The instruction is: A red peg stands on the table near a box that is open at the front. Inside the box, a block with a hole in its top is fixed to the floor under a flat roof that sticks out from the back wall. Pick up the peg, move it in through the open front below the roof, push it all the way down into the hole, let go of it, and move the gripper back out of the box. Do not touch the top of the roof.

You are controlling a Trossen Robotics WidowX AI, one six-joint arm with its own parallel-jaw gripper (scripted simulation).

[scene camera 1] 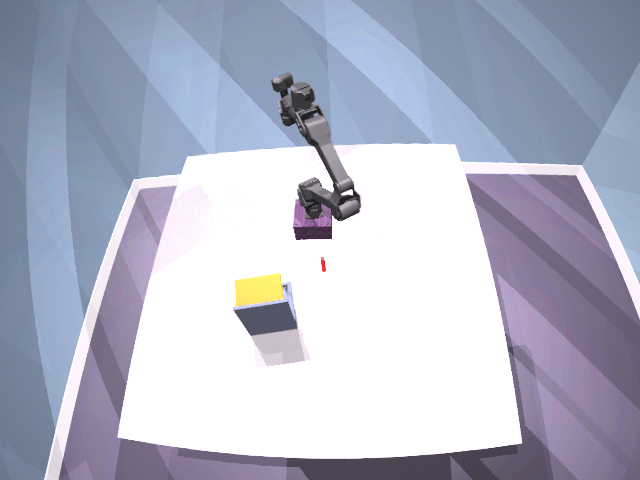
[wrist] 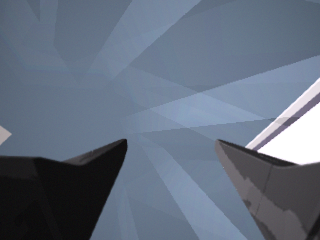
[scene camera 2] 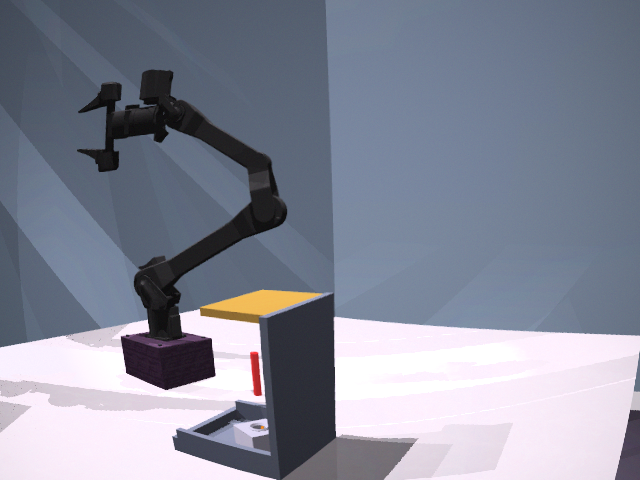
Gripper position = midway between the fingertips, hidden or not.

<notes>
My gripper [scene camera 2: 78, 131] is open, holding nothing. I also see a yellow roof [scene camera 2: 248, 308] and a grey box wall [scene camera 1: 266, 317].
My gripper is seen too in scene camera 1 [scene camera 1: 276, 89] and in the wrist view [wrist: 171, 143]. The yellow roof shows as well in scene camera 1 [scene camera 1: 255, 289].
</notes>
